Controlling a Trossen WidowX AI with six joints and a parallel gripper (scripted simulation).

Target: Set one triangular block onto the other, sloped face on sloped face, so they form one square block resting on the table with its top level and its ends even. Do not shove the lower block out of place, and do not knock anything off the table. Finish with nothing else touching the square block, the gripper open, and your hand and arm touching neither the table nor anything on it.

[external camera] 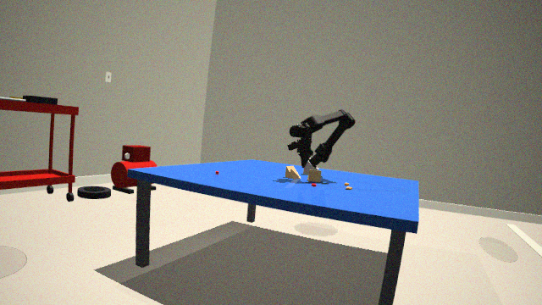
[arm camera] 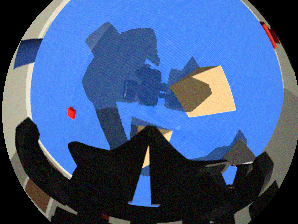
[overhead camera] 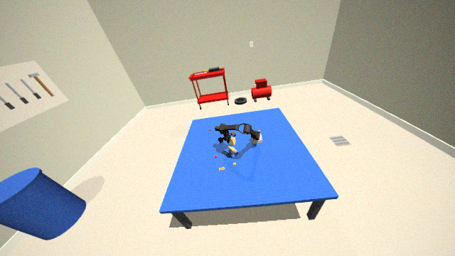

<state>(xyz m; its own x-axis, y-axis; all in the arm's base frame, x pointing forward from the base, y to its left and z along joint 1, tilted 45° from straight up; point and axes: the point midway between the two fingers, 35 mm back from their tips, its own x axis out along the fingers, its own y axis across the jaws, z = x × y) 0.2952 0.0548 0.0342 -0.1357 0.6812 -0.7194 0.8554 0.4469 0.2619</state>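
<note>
My gripper tip is now 3 cm past the triangular block, 6 cm to the right of it and 5 cm above it. Round my gripper tip: tan piece (6 cm ahead, 27 cm to the left, 6 cm below); then orange bit (6 cm behind, 23 cm to the left, 6 cm below).
</note>
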